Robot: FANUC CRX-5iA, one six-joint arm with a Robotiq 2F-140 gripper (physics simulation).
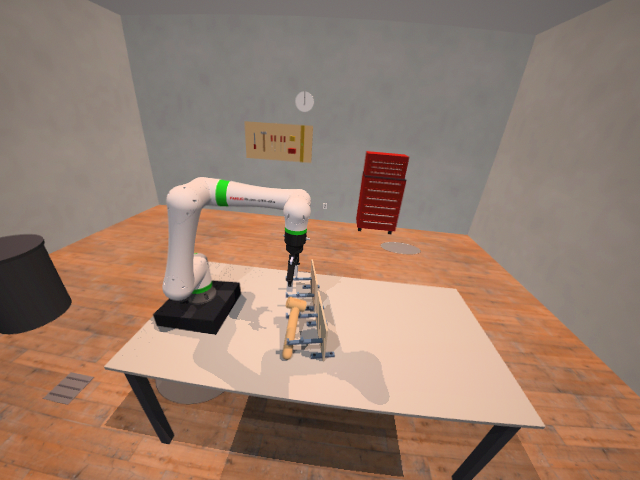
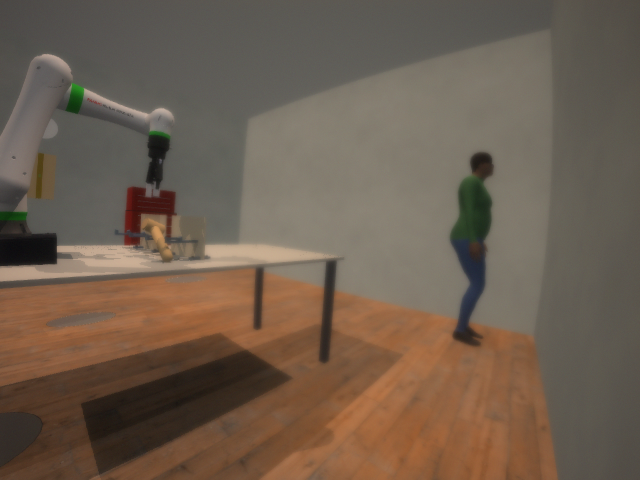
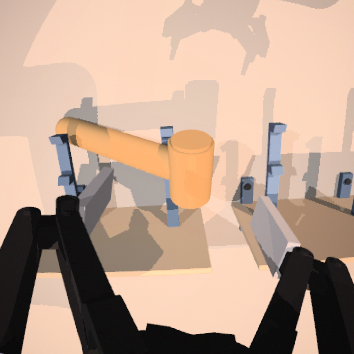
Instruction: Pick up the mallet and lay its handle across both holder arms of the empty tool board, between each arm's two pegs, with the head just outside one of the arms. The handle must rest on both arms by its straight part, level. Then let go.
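The wooden mallet (image 1: 292, 326) (image 2: 158, 237) (image 3: 120, 147) hangs slanted at the near tool board (image 1: 323, 335) (image 2: 193, 229) (image 3: 185, 252). Its head (image 1: 296, 303) (image 3: 190, 170) is raised beside that board's inner arm (image 3: 172, 215), which the handle crosses close to the head. The handle slopes down, and its end lies low beyond the tip of the outer arm (image 1: 305, 341) (image 3: 64, 157). The other tool board (image 1: 313, 276) (image 3: 310, 225) has no tool on it; one blue-grey arm (image 3: 274, 150) shows with its pegs. My gripper (image 1: 291, 285) (image 2: 152, 192) (image 3: 184, 196) is open and empty, above the head's level.
Both boards stand in a row on the pale table (image 1: 403, 341) (image 2: 289, 252). The robot's black base (image 1: 199, 312) (image 2: 28, 249) is at the left. A red tool cabinet (image 1: 383, 193) is by the back wall. A person in green (image 2: 473, 217) stands beyond the table.
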